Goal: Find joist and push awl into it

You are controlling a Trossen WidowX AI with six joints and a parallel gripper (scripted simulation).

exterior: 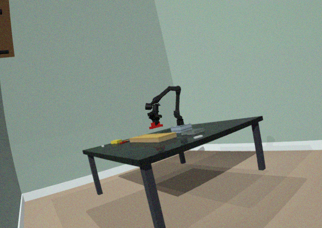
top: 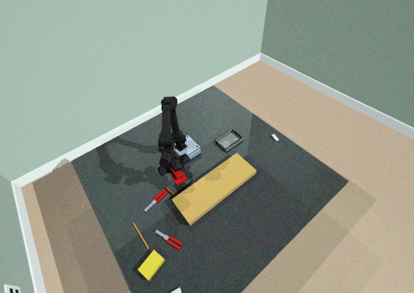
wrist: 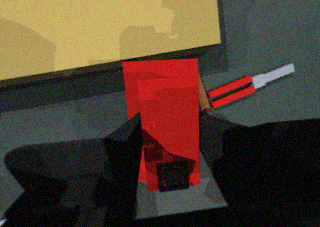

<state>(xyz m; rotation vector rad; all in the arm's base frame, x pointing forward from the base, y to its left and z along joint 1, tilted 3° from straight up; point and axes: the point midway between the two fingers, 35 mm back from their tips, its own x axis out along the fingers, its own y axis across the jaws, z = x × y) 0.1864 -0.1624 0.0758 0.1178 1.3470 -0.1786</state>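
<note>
The indicator window lies 40 mm behind my gripper tip, 10 mm to the left of it and 30 mm above it. Also, from my gripper tip: brown-handled awl 40 mm behind, 90 mm to the right, 100 mm below; then orange pencil 100 mm ahead, 350 mm to the right, 110 mm below; then red stud finder 20 mm behind, 20 mm above.
</note>
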